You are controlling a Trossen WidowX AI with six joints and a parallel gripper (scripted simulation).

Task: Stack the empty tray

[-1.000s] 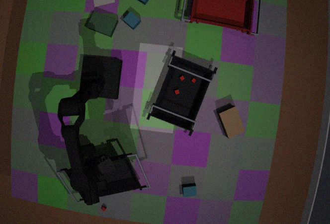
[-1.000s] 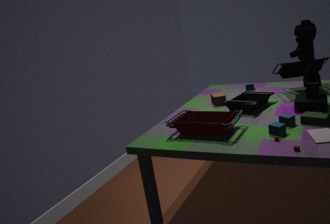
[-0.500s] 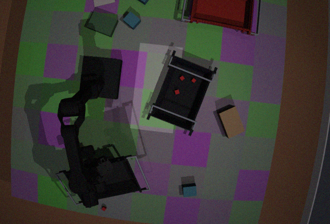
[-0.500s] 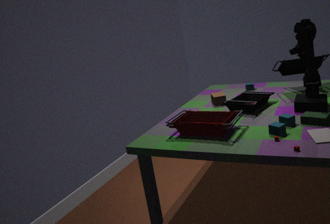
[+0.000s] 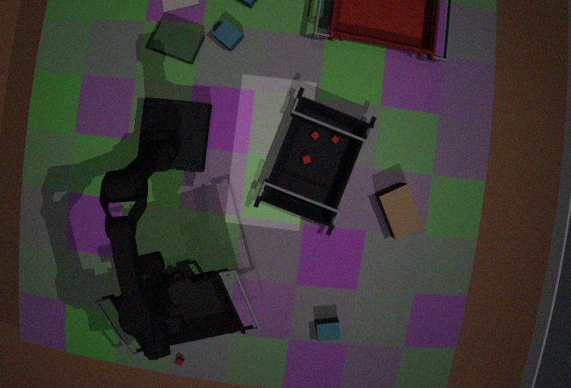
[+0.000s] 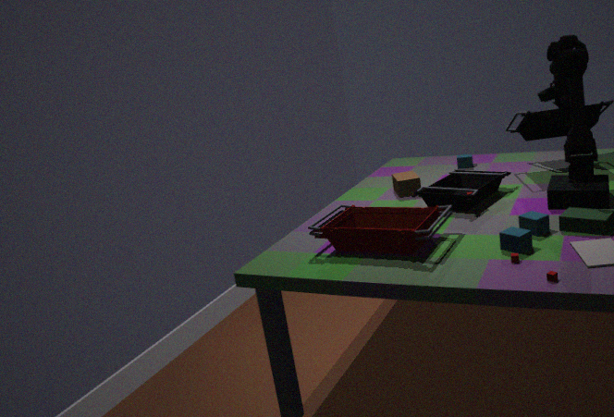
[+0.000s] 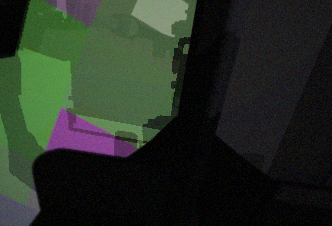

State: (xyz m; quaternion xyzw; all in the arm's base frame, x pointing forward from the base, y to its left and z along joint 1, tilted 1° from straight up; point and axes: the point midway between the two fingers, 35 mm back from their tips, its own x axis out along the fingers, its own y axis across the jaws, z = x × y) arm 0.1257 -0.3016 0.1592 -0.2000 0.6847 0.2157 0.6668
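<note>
Now: the black tray 7 cm to the right of my gripper tip, 5 cm ahead of it and 1 cm below it. The rest, counted from my gripper tip: green box 56 cm to the left, 19 cm behind, 16 cm below; then tan box 49 cm ahead, 33 cm to the left, 15 cm below; then white sheet 72 cm to the left, 26 cm behind, 18 cm below.
</note>
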